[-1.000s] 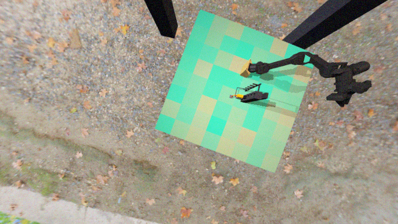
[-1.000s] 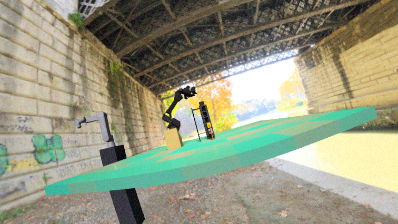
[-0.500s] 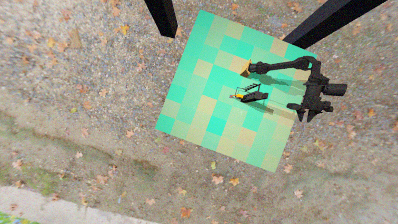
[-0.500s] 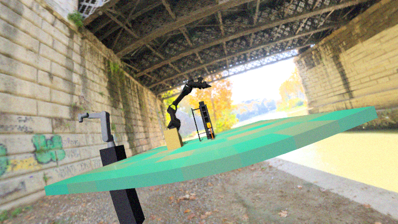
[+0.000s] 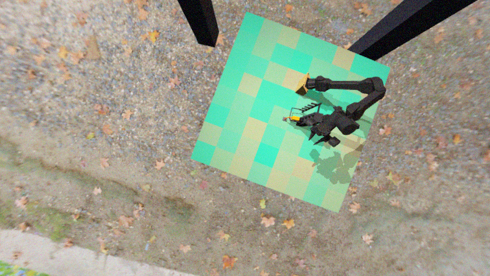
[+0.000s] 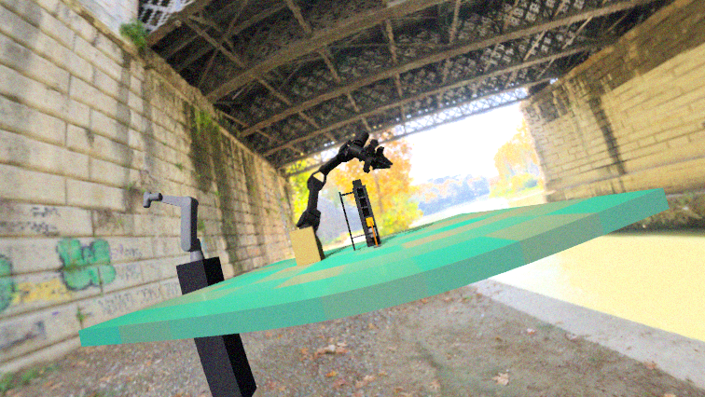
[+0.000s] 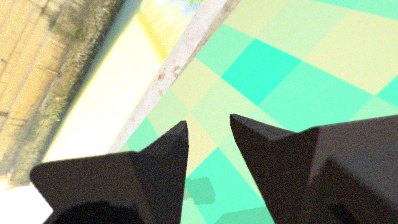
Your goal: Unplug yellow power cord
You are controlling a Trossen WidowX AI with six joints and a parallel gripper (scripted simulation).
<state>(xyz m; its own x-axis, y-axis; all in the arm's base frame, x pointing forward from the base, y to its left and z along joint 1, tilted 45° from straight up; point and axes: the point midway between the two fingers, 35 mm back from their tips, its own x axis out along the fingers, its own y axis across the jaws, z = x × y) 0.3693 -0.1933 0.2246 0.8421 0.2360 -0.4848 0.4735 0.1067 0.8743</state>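
Right now my gripper tip is 17 cm past the yellow plug, 3 cm to the left of it and 20 cm above it.
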